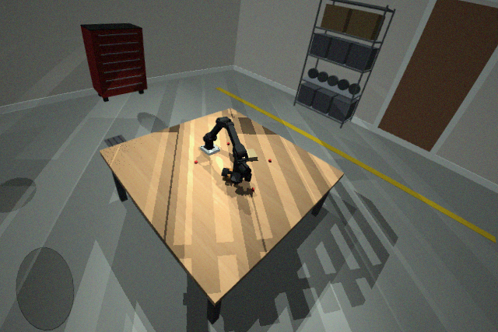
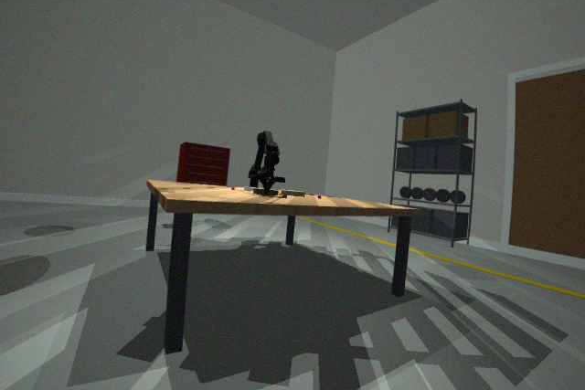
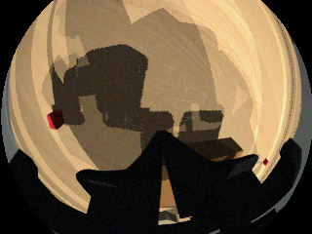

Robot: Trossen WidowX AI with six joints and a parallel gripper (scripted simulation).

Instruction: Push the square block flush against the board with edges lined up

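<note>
My gripper tip is 7 cm past the square block, 3 cm to the right of it and 1 cm below it. From my gripper tip the other things lie so: board: 15 cm behind, 28 cm to the left, 1 cm above.
</note>
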